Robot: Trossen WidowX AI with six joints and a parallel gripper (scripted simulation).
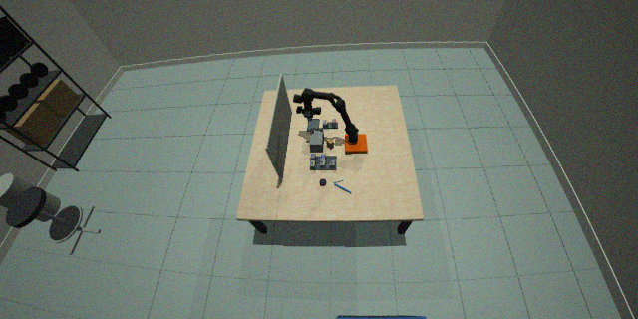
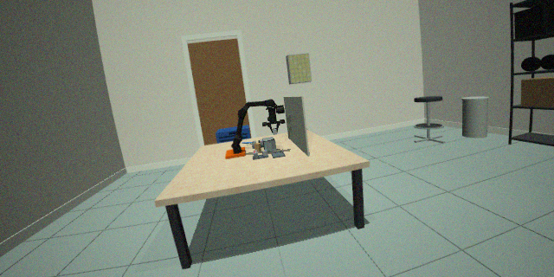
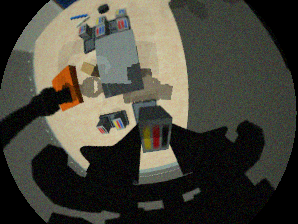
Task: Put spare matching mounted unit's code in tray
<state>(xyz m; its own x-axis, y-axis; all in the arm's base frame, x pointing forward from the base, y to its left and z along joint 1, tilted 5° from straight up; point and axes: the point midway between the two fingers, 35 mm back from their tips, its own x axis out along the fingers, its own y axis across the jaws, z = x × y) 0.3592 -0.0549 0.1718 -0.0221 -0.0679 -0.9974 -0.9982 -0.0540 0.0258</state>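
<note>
My gripper tip is 6 cm to the left of the dark tray and 17 cm above it. From my gripper tip the other things lie so: spare 2 cm above; upright white panel 18 cm ahead, 16 cm to the left, 5 cm above; grey mounted unit 7 cm behind, 13 cm to the left, 12 cm below.
</note>
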